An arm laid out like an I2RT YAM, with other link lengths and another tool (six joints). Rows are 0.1 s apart.
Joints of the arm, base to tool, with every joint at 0 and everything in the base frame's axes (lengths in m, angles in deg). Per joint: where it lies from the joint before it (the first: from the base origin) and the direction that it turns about. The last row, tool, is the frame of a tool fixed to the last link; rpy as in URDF.
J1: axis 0 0 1 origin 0 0 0.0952
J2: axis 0 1 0 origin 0.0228 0.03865 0.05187
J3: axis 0 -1 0 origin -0.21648 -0.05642 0
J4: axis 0 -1 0 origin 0.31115 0.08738 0.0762
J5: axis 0 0 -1 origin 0.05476 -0.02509 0.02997
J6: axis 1 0 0 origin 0.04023 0 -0.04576
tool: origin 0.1 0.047 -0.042 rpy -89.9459 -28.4 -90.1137
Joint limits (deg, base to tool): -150..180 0..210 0..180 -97..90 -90..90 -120..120
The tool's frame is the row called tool.
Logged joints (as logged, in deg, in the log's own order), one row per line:
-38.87 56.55 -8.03 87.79 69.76 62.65
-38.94 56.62 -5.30 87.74 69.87 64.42
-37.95 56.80 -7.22 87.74 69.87 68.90
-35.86 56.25 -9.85 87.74 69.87 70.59
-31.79 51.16 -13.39 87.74 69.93 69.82
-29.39 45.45 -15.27 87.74 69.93 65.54
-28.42 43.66 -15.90 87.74 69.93 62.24
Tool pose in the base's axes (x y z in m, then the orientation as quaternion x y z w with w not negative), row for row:
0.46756 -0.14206 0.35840 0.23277 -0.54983 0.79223 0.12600
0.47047 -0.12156 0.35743 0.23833 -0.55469 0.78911 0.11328
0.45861 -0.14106 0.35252 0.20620 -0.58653 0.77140 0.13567
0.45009 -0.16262 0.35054 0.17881 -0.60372 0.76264 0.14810
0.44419 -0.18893 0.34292 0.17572 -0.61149 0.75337 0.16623
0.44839 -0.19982 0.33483 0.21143 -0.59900 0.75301 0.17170
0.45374 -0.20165 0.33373 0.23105 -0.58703 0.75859 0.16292
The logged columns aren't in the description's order. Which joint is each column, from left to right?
Columns, left to right: J6, J4, J1, J2, J3, J5.
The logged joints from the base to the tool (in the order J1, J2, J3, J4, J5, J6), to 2 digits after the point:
-8.03 87.79 69.76 56.55 62.65 -38.87
-5.30 87.74 69.87 56.62 64.42 -38.94
-7.22 87.74 69.87 56.80 68.90 -37.95
-9.85 87.74 69.87 56.25 70.59 -35.86
-13.39 87.74 69.93 51.16 69.82 -31.79
-15.27 87.74 69.93 45.45 65.54 -29.39
-15.90 87.74 69.93 43.66 62.24 -28.42

